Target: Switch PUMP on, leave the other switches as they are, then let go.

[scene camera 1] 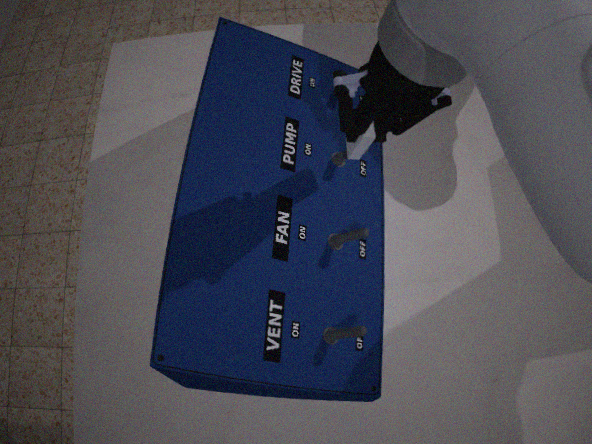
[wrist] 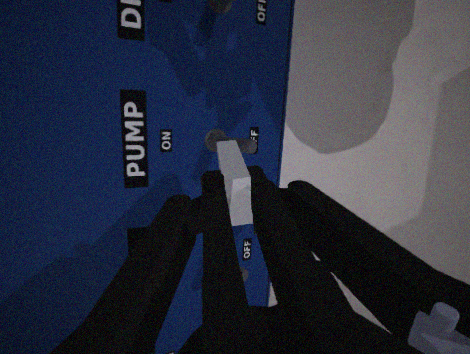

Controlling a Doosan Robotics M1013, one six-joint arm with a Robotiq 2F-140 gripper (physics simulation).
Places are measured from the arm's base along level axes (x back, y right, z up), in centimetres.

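Pixels of known places: gripper, between the fingertips: (scene camera 1: pixel 352 148) (wrist: pixel 227 158).
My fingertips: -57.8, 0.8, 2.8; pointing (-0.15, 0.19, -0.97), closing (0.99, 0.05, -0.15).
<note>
Ahead of a thing's pixels: the offset from my fingertips to its middle, as dx, dy, dz. "spot": to the spot under its first point. Level surfaces: height alone.
The blue panel @(spot: -15.0, +8.0, +2.5) (scene camera 1: pixel 235 90) (wrist: pixel 65 65) carries the switches. The PUMP switch @(+0.4, +0.9, -2.3) (scene camera 1: pixel 338 159) (wrist: pixel 216 140) has its lever pointing to OFF; in the scene view the gripper hides most of the lever. The FAN switch @(spot: -1.0, -11.5, -2.1) (scene camera 1: pixel 349 238) and the VENT switch @(spot: -2.1, -23.2, -1.9) (scene camera 1: pixel 345 333) also point to OFF. The DRIVE switch @(spot: -0.2, +12.4, -3.5) (wrist: pixel 220 4) is cut off at the top of the wrist view, so its setting cannot be told. My gripper (scene camera 1: pixel 354 153) (wrist: pixel 227 158) is shut and empty. Its tips overlap the PUMP lever near the pivot in the wrist view; whether they touch it cannot be told.
The PUMP label @(-7.8, +1.6, -1.1) (scene camera 1: pixel 290 144) (wrist: pixel 134 139) and its ON mark @(spot: -5.5, +1.4, -2.3) (scene camera 1: pixel 308 149) (wrist: pixel 166 140) lie on the side of the switch away from the arm (scene camera 1: pixel 520 100). The pale surface @(dz -13.6) (scene camera 1: pixel 440 280) (wrist: pixel 345 190) surrounds the panel, and the gripper's shadow falls across the panel.
</note>
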